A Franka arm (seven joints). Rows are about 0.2 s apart.
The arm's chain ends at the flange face. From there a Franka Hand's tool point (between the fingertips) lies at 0.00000 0.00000 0.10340 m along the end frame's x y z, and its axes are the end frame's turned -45 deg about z.
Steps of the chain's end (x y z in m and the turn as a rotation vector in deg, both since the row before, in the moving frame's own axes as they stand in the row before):
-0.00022 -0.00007 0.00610 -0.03 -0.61 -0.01
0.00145 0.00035 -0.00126 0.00 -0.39 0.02
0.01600 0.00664 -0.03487 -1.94 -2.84 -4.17
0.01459 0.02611 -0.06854 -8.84 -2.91 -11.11
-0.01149 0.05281 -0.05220 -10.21 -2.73 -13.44
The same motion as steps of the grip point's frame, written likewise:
-0.00092 -0.00095 0.00609 0.41 -0.45 -0.01
0.00028 0.00078 -0.00126 0.28 -0.28 0.02
0.00049 0.01508 -0.03506 0.64 -3.38 -4.17
-0.02225 0.03771 -0.06990 -4.19 -8.31 -11.11
-0.06062 0.04054 -0.05395 -5.29 -9.15 -13.44

